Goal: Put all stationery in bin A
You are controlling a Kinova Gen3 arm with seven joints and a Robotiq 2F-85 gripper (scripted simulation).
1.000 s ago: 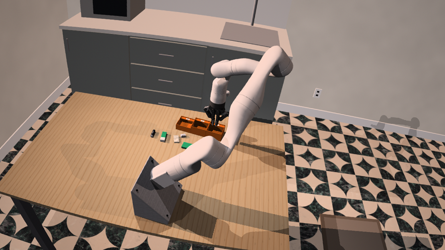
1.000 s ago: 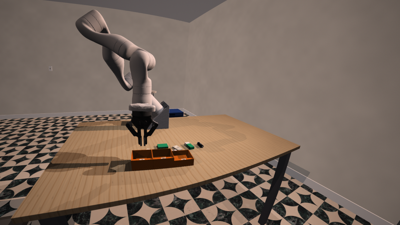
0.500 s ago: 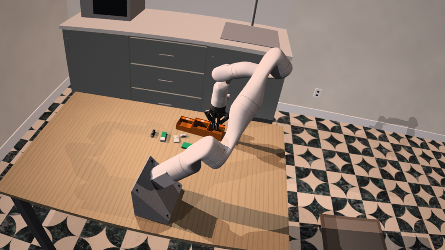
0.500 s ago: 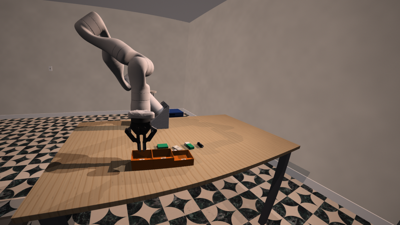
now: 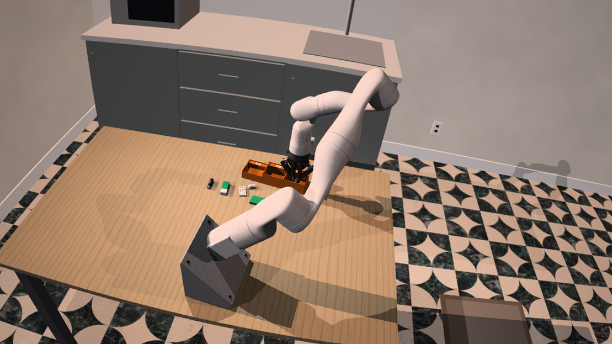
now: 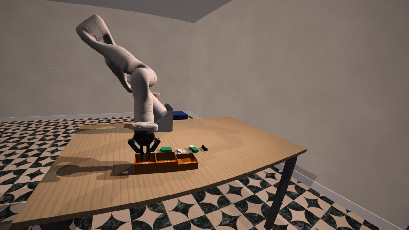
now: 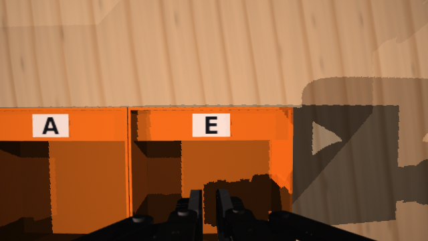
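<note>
Right now the orange three-compartment bin is 2 cm ahead of my hand, 8 cm to the left of it and 2 cm below it. Round my hand: white pencil sharpener 6 cm behind, 15 cm to the left, 3 cm below; then green-and-white eraser 11 cm behind, 25 cm to the left, 3 cm below; then green block 13 cm behind, 11 cm to the left, 4 cm below.
</note>
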